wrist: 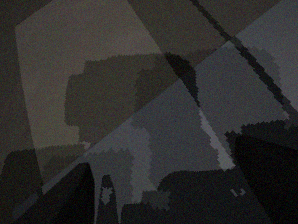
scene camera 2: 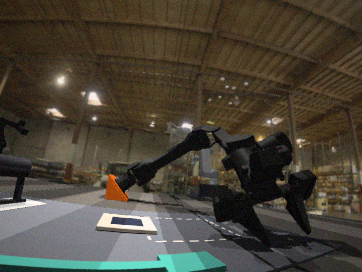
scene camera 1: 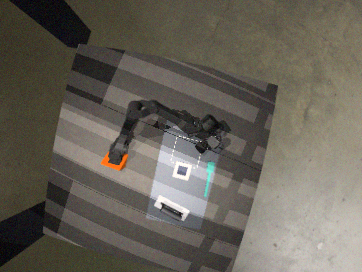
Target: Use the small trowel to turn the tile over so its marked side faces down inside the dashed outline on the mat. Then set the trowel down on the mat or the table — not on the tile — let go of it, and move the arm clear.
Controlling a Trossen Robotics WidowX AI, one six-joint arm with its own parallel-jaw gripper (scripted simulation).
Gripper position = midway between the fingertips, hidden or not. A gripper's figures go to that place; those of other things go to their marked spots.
Labels:
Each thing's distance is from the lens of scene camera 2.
my gripper (scene camera 2: pixel 290 239): 29 cm
white tile (scene camera 2: pixel 110 222): 31 cm

